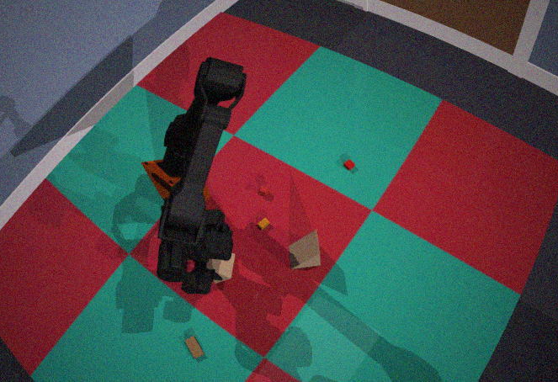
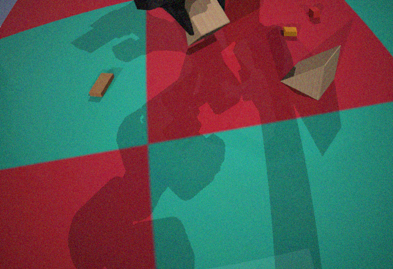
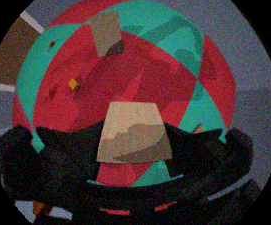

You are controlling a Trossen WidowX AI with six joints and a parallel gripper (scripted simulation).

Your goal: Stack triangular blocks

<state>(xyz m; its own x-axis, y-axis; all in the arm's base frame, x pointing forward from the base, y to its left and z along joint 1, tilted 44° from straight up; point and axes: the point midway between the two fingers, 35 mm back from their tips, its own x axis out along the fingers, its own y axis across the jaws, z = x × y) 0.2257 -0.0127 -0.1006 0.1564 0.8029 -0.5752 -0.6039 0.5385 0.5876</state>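
Now: gripper tip 3 cm past the yellowish piece, 15 cm to the right of it and 3 cm above it. The rest, counted from my gripper tip: flat tan piece (8 cm ahead, 18 cm to the right, 3 cm below).
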